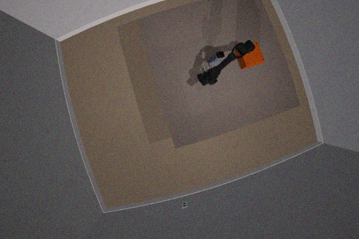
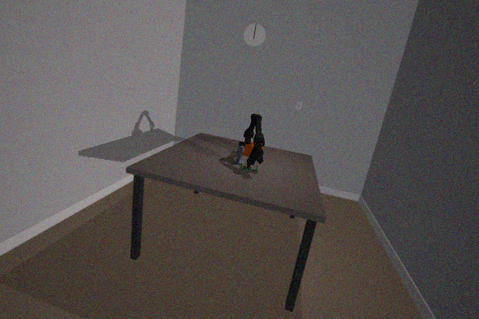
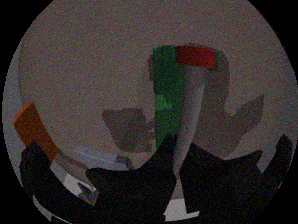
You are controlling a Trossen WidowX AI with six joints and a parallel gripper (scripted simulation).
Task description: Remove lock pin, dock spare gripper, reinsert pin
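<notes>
Now: gripper tip 1 cm to the right of the green strip and 1 cm below it. Also, from my gripper tip: spare gripper 12 cm to the right, 11 cm above, 9 cm behind; grey mount 11 cm to the right, 8 cm behind, 4 cm above.
</notes>
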